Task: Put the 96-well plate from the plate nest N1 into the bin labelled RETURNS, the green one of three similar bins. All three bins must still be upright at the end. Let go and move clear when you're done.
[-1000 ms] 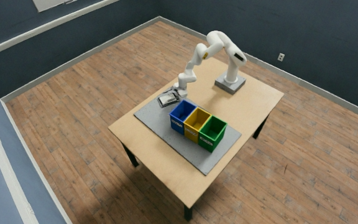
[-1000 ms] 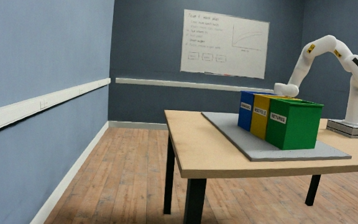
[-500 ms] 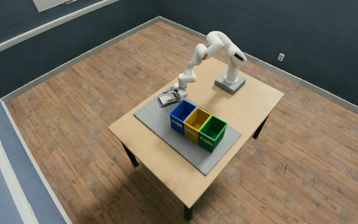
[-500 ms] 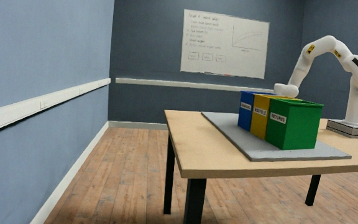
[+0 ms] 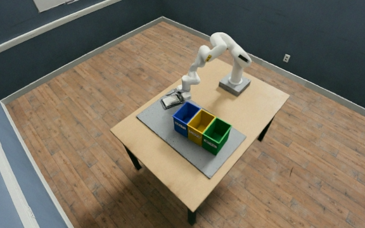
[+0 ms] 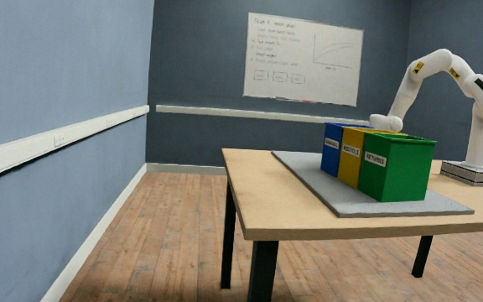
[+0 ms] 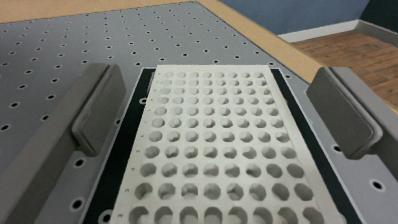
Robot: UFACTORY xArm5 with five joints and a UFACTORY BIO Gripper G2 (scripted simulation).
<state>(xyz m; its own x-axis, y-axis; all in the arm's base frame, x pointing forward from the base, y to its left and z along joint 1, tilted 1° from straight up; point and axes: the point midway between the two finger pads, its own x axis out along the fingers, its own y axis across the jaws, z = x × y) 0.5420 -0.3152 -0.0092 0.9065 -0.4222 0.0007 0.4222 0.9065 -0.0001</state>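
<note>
The white 96-well plate is 20 mm below my hand. Also, from my hand: blue bin: 280 mm to the left, 120 mm ahead, 50 mm above; then yellow bin: 410 mm to the left, 110 mm ahead, 50 mm above; then dark plate nest N1: 40 mm below.
</note>
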